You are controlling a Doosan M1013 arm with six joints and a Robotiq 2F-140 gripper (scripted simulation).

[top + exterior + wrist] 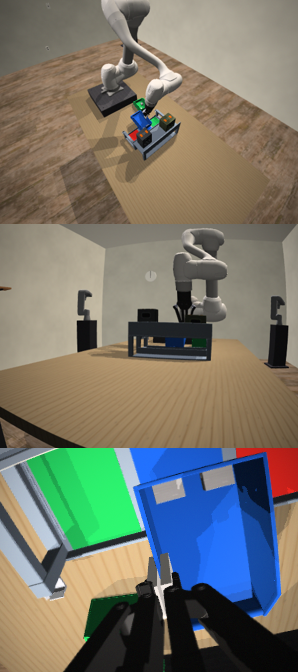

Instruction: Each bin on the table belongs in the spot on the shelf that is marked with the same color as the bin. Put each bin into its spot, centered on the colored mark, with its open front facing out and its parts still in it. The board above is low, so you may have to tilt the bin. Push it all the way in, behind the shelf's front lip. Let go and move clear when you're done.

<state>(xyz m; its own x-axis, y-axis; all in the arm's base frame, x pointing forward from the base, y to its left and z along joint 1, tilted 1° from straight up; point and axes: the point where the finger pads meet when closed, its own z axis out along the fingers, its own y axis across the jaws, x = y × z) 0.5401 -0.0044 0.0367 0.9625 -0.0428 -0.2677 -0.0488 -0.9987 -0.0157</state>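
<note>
My hand is 5 cm to the left of the blue bin, 4 cm above it and 2 cm past it. From my hand the other things lie so: olive box: 18 cm ahead, 6 cm to the left, 3 cm above; then black box: 17 cm to the right, 17 cm ahead, 4 cm above; then green bin: 19 cm behind, 10 cm to the left, 9 cm below.
</note>
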